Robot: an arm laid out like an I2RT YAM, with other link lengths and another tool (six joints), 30 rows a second.
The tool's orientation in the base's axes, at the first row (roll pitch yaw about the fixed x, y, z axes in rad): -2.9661, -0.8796, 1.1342
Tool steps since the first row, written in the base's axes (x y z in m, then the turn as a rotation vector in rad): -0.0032, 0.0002, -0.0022, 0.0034, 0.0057, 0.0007; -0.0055, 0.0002, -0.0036, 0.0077, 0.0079, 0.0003; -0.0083, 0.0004, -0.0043, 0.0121, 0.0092, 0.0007; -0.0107, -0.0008, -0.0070, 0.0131, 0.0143, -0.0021; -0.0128, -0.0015, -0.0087, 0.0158, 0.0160, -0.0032
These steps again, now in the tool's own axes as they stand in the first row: -0.0024, -0.0029, 0.0010, 0.0047, 0.0015, 0.0045; -0.0041, -0.0049, 0.0015, 0.0069, 0.0049, 0.0071; -0.0053, -0.0075, 0.0017, 0.0091, 0.0087, 0.0085; -0.0087, -0.0091, 0.0020, 0.0102, 0.0085, 0.0143; -0.0110, -0.0107, 0.0022, 0.0110, 0.0106, 0.0168
